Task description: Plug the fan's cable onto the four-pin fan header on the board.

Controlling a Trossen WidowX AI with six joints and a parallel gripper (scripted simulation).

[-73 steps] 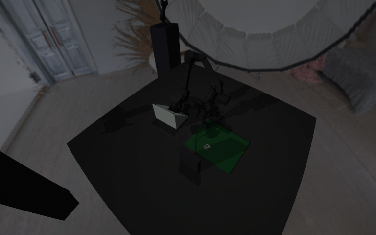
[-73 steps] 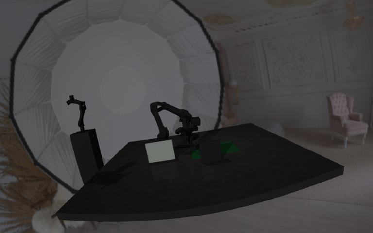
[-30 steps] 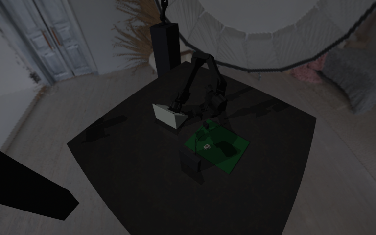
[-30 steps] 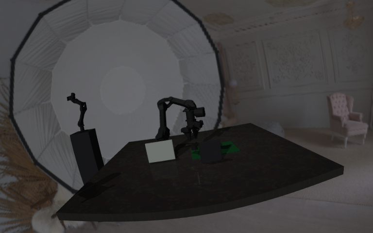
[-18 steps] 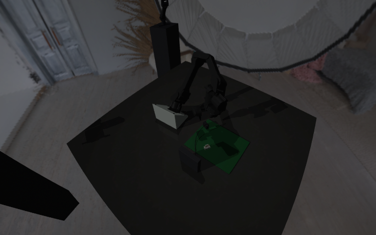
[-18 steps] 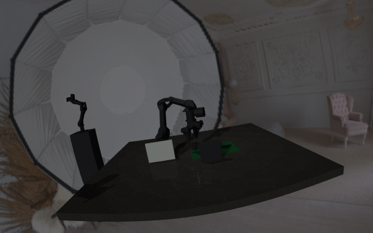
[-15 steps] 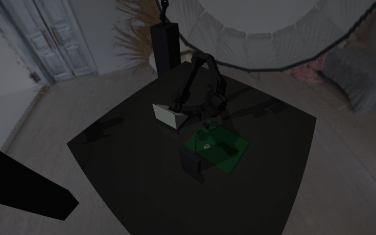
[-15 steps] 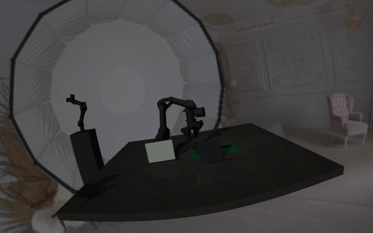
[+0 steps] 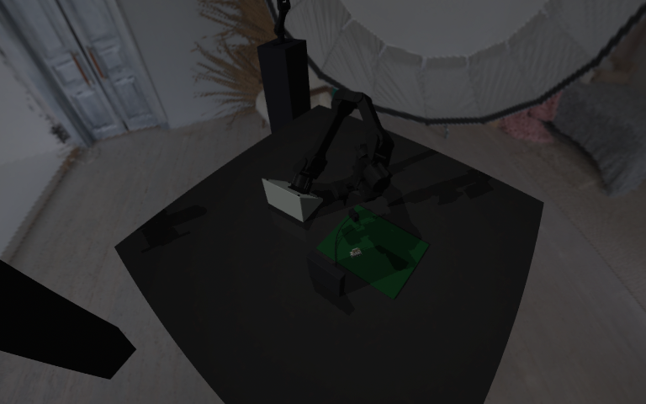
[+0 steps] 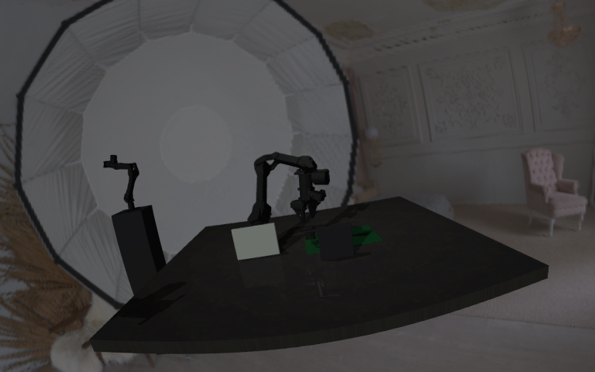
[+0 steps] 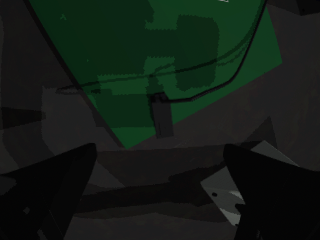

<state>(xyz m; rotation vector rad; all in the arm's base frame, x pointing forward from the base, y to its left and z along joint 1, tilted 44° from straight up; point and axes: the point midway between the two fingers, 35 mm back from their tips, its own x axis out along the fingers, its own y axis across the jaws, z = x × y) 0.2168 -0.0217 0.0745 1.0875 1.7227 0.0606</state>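
My gripper tip is 1 cm to the left of the black plug and 7 cm above it. From my gripper tip the other things lie so: fan box 4 cm ahead, 27 cm to the right, 3 cm below; green board 11 cm ahead, 8 cm to the right, 10 cm below.
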